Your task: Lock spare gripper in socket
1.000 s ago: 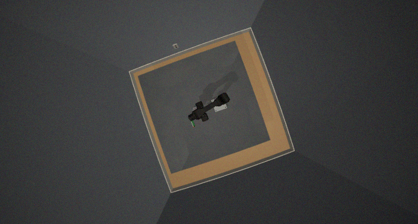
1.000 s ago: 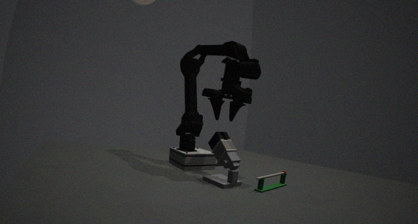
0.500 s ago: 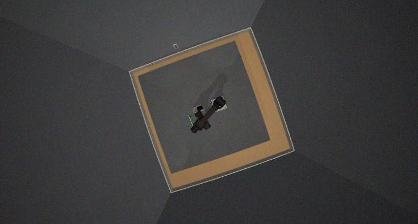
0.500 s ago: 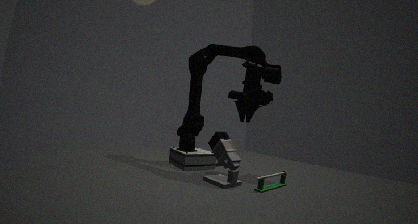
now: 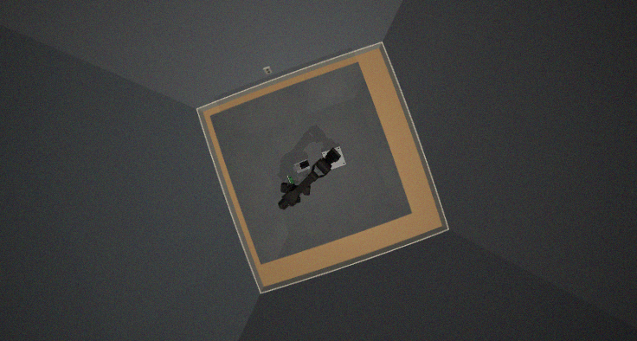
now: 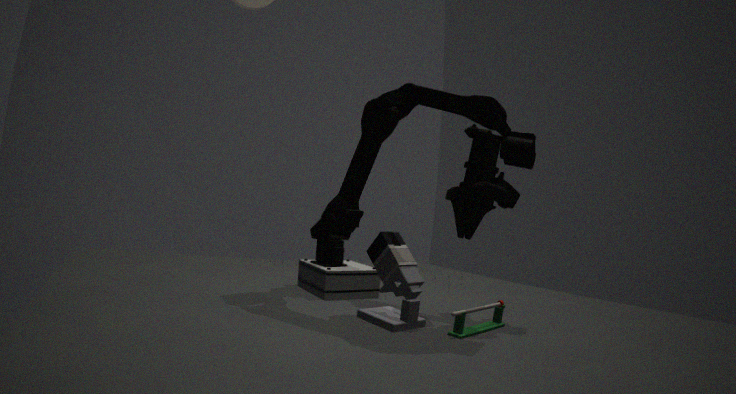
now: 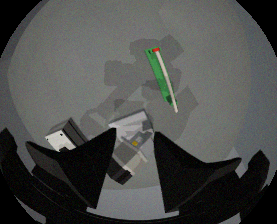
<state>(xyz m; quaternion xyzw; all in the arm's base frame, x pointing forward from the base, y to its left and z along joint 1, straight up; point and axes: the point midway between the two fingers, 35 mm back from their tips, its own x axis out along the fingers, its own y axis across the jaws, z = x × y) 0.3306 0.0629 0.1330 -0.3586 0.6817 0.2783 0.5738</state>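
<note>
The green pin cradle lies 150 mm below my gripper tip, 70 mm ahead of it and 10 mm to the right of it. Also, from my gripper tip: spare gripper 100 mm to the right, 80 mm behind, 60 mm below; then grey mount socket 110 mm below, 100 mm to the right, 50 mm behind.
</note>
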